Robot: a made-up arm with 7 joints. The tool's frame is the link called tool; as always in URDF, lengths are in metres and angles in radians. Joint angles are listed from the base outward. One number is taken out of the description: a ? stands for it. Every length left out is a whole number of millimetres.
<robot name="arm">
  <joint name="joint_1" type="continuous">
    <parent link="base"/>
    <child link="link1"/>
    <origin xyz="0 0 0" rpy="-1.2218 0 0"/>
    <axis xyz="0 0 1"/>
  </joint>
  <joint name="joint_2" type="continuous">
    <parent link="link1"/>
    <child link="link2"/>
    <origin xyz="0 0 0" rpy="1.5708 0 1.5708"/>
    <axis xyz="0 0 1"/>
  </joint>
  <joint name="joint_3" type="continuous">
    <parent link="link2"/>
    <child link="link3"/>
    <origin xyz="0.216 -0.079 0" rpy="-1.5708 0 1.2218"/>
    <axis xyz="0 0 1"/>
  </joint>
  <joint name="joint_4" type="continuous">
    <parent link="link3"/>
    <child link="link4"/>
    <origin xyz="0 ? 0" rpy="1.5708 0 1.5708"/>
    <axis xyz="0 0 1"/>
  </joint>
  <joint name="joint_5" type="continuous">
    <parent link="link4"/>
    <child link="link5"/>
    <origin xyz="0.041 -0.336 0" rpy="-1.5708 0 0"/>
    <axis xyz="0 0 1"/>
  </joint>
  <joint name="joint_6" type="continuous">
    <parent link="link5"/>
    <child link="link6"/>
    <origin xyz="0 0 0" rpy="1.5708 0 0"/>
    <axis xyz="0 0 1"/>
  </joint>
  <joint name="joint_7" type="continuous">
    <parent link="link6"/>
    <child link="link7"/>
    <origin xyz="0 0 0" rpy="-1.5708 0 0"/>
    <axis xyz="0 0 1"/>
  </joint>
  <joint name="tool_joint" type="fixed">
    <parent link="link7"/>
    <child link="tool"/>
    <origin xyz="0 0 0" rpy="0 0 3.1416"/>
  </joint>
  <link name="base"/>
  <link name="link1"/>
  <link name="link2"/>
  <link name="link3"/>
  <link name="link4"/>
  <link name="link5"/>
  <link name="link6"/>
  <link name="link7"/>
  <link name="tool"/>
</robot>
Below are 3 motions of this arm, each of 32 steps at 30 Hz.
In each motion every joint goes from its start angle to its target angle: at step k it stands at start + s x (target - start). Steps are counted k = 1, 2, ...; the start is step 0. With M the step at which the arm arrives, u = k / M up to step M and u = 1 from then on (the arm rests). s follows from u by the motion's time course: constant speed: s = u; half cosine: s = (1 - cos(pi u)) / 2; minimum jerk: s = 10 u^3 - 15 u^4 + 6 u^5.
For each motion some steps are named. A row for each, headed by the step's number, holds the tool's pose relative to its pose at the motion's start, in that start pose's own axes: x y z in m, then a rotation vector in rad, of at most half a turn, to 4 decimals.
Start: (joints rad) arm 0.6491 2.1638 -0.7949 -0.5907 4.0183 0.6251 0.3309
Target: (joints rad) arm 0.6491 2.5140 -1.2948 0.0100 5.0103 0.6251 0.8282
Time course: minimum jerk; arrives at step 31
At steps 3, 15, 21, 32:
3: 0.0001 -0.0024 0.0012 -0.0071 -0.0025 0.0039
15: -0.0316 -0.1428 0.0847 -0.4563 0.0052 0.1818
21: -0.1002 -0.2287 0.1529 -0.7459 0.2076 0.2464
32: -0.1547 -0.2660 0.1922 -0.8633 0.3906 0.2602

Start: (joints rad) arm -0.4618 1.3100 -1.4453 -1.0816 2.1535 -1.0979 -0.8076
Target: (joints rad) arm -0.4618 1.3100 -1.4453 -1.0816 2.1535 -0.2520 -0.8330
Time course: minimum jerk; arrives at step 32
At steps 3, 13, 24, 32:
3: 0.0000 0.0000 0.0000 -0.0044 0.0042 -0.0002
13: 0.0000 0.0000 0.0000 -0.2015 0.1911 -0.0083
24: 0.0000 0.0000 0.0000 -0.5539 0.5179 -0.0217
32: 0.0000 0.0000 0.0000 -0.6187 0.5769 -0.0239

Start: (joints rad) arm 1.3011 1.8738 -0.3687 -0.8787 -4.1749 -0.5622 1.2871
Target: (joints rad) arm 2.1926 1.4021 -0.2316 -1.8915 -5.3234 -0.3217 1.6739
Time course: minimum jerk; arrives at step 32
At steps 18, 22, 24, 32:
18: -0.0975 0.1810 0.2525 0.6662 0.8241 -0.0456
22: -0.1082 0.1848 0.3486 0.8242 1.0321 0.0173
24: -0.1113 0.1794 0.3818 0.8714 1.0999 0.0476
32: -0.1152 0.1668 0.4232 0.9239 1.1821 0.0923

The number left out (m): -0.026
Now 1 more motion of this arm.
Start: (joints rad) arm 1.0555 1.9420 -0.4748 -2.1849 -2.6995 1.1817 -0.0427
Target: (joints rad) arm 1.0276 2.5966 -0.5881 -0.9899 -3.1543 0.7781 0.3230
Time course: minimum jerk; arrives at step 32
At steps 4, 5, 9, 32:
4: 0.0008 -0.0034 0.0070 0.0127 -0.0305 -0.0036
5: 0.0013 -0.0064 0.0129 0.0234 -0.0565 -0.0067
9: -0.0001 -0.0330 0.0600 0.1057 -0.2662 -0.0342
32: -0.3026 -0.3207 0.2162 0.4439 -1.9400 -0.5474

